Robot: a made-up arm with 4 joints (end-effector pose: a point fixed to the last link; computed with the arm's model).
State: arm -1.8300 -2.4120 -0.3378 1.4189
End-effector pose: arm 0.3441 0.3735 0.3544 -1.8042 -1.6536 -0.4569
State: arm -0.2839 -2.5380 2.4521 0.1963
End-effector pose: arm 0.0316 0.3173 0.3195 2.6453 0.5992 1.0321
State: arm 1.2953 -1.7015 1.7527 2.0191
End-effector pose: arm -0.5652 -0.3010 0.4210 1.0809 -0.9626 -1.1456
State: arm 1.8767 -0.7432 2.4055 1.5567
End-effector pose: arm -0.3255 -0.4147 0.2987 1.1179 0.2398 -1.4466
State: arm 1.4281 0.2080 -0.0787 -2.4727
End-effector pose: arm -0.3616 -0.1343 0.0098 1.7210 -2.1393 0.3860
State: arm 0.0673 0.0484 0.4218 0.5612
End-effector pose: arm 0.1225 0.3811 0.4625 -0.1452 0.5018 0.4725
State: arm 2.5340 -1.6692 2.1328 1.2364
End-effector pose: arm -0.0996 -0.5176 0.4765 0.8620 -0.6930 -0.6654
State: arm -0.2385 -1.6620 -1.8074 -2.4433
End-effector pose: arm -0.3078 0.6777 0.2669 -1.6597 -0.3487 0.6771
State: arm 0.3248 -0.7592 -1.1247 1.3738
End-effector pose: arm -0.0704 0.0744 0.1345 0.0959 1.8424 -1.0597
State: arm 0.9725 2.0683 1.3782 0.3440
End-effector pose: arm -0.4223 0.0704 0.4730 -0.6548 -2.0729 1.1338
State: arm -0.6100 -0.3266 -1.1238 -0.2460
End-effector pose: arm 0.2510 0.2827 0.5032 -0.3024 0.1763 -1.6823
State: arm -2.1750 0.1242 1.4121 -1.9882
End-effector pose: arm -0.0369 0.0469 0.1765 -0.8271 -1.8465 -0.3646
